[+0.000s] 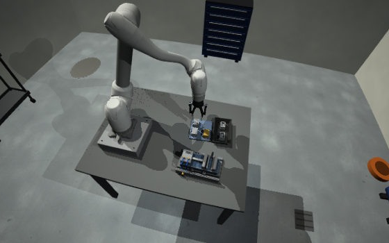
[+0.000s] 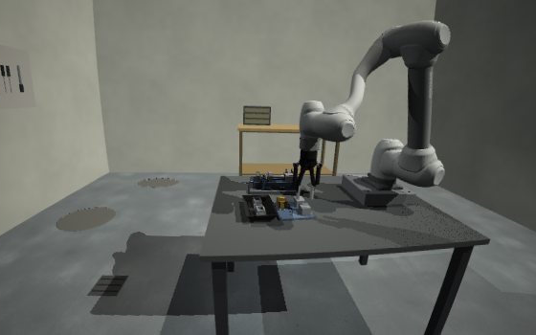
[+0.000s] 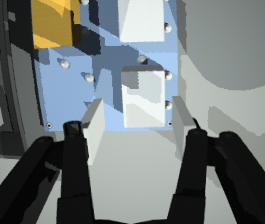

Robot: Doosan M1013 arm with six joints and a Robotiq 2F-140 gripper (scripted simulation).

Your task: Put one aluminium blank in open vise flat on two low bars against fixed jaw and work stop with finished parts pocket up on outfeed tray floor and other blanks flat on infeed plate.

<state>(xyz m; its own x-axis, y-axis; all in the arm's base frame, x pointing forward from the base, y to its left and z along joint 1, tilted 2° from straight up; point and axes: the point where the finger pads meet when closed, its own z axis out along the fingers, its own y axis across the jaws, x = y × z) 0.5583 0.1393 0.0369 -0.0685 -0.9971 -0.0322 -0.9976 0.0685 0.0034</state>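
The aluminium blank lies 80 mm below my hand. From my hand the other things lie so: blue infeed plate (110 mm below, 50 mm to the right, 40 mm ahead); then brass blank (90 mm to the right, 80 mm below, 80 mm ahead); then piston rod (350 mm to the right, 30 mm below, 30 mm ahead).
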